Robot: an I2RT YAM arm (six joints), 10 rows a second.
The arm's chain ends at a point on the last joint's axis. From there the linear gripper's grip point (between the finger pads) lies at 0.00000 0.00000 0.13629 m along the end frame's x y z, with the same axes.
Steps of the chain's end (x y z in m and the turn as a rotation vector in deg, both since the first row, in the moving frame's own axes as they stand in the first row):
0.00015, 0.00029, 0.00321, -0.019, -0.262, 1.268
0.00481, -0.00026, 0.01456, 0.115, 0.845, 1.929
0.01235, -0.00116, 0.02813, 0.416, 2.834, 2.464
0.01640, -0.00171, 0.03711, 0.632, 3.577, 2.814
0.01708, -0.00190, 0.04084, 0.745, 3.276, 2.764
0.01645, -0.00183, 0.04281, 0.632, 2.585, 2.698
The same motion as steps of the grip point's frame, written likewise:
-0.00047, 0.00033, 0.00321, -0.019, -0.262, 1.268
0.00682, -0.00050, 0.01454, 0.115, 0.845, 1.929
0.01911, -0.00200, 0.02796, 0.416, 2.834, 2.464
0.02494, -0.00300, 0.03684, 0.632, 3.577, 2.814
0.02491, -0.00348, 0.04061, 0.745, 3.276, 2.764
0.02263, -0.00319, 0.04266, 0.632, 2.585, 2.698

